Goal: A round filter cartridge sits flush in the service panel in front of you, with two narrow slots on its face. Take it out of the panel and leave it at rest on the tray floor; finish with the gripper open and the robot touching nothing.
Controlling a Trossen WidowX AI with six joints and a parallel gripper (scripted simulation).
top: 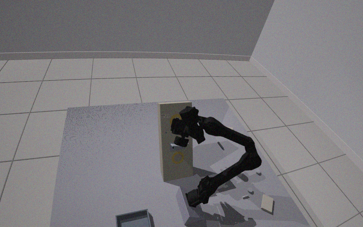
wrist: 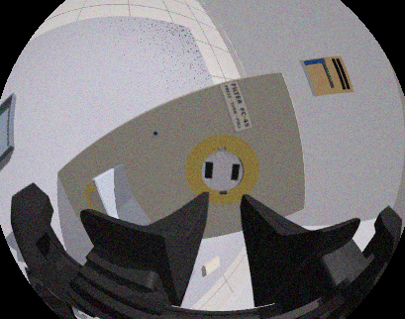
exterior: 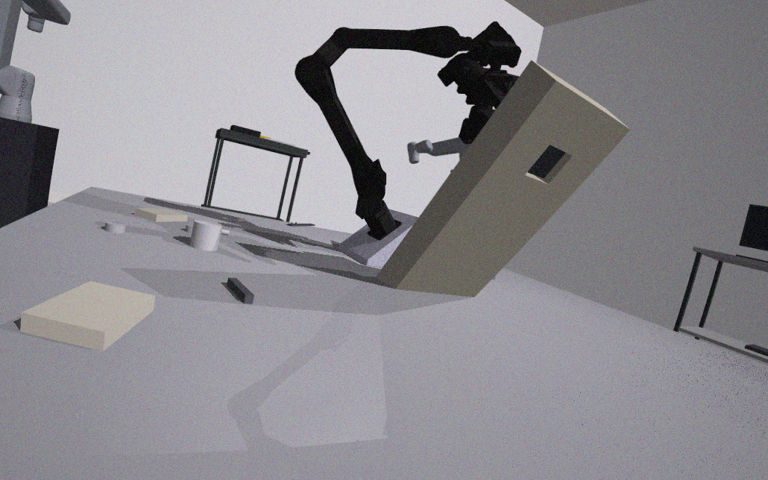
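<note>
My gripper tip is now 6 cm short of the round white filter cartridge and 4 cm above it. From my gripper tip the other things lie so: grey tray: 37 cm behind, 30 cm below, 27 cm to the left; dark bar: 36 cm to the right, 30 cm below, 4 cm ahead.
</note>
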